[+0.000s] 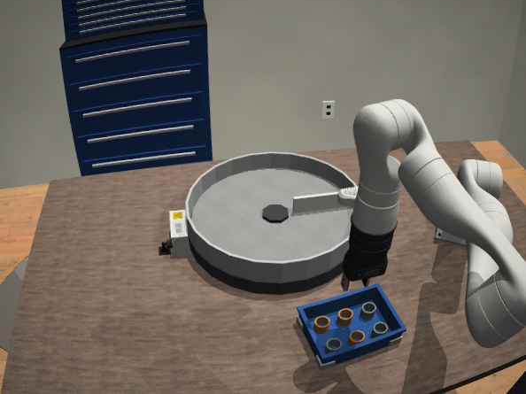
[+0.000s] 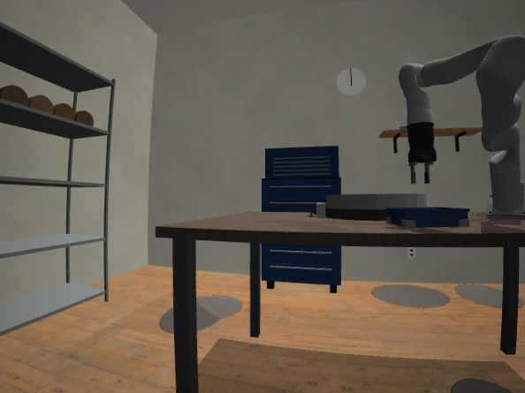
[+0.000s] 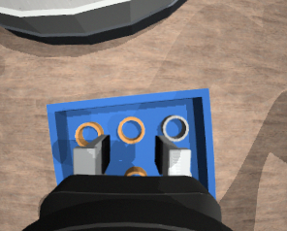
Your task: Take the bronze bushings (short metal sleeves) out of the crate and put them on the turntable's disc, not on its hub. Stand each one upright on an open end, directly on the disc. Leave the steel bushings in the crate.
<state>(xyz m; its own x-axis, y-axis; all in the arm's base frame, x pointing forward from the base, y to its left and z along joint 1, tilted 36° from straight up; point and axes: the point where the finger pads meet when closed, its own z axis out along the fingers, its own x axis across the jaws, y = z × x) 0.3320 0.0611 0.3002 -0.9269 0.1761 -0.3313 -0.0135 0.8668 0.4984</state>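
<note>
The blue crate is 12 cm below my hand and 3 cm to the left of it. Also, from my hand: turntable 33 cm to the right, 9 cm below, 9 cm ahead.
</note>
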